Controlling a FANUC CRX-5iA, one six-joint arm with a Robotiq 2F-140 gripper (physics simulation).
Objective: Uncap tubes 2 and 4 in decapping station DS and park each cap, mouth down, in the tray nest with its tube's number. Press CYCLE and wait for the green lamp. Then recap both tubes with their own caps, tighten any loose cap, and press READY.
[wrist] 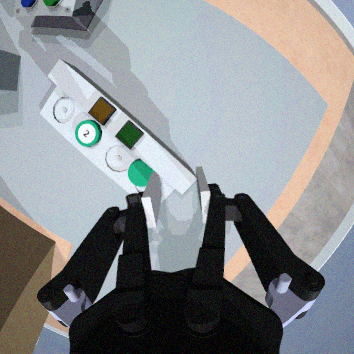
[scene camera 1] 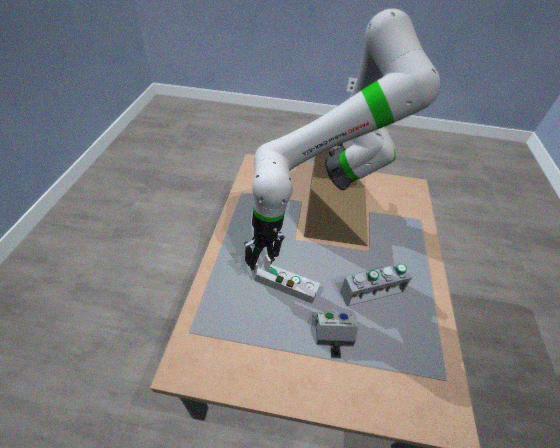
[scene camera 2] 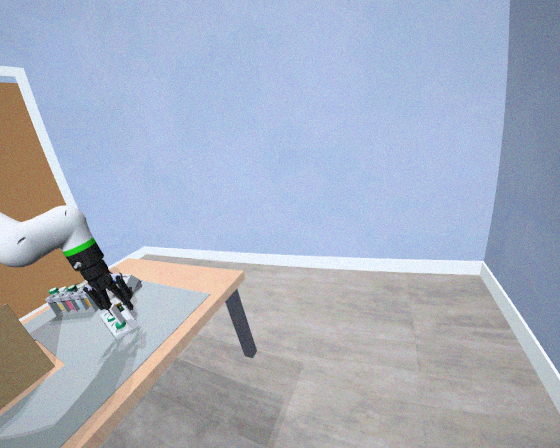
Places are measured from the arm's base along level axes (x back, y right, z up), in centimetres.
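Where they show: gripper, fingertip midpoint: (wrist: 177, 180) (scene camera 1: 259, 272) (scene camera 2: 128, 319); arm's base at its link origin: (scene camera 1: 335, 174).
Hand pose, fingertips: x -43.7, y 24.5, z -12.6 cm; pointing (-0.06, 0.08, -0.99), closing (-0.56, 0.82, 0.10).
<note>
Each offset is from my fingertips to the top centre of the thing. "spot": to the spot under its first point.
A white tray @[dx -0.6, dy -10.0, dz +1.5 cm] (scene camera 1: 300, 291) (scene camera 2: 129, 331) (wrist: 162, 160) has round nests and a raised wall with a dark amber lamp (wrist: 102, 110) and a dark green lamp @[dx -2.7, dy -7.3, dz +1.5 cm] (wrist: 129, 134). A green-rimmed cap marked 2 @[dx -0.1, dy -12.9, dz -1.8 cm] (scene camera 1: 296, 280) (wrist: 87, 133) sits in one nest. A plain green cap @[dx +1.5, dy -4.3, dz -1.3 cm] (scene camera 1: 273, 271) (scene camera 2: 119, 325) (wrist: 139, 172) lies near the end nest; no number shows, and a finger partly hides it. My gripper (scene camera 1: 260, 267) (scene camera 2: 119, 308) (wrist: 177, 180) is shut around the tray's wall end beside this cap. The contact is partly hidden.
A grey rack @[spot: dx -4.8, dy -30.4, dz +1.6 cm] (scene camera 1: 347, 292) at the right holds tubes; its tops alternate white and green. A control box @[dx -16.9, dy -26.9, dz +4.6 cm] (scene camera 1: 336, 334) stands in front, with a green button @[dx -14.9, dy -24.4, dz +3.6 cm] (scene camera 1: 329, 316) and a blue button @[dx -14.4, dy -28.9, dz +3.6 cm] (scene camera 1: 344, 316). The brown pedestal (scene camera 1: 332, 220) is behind the tray.
</note>
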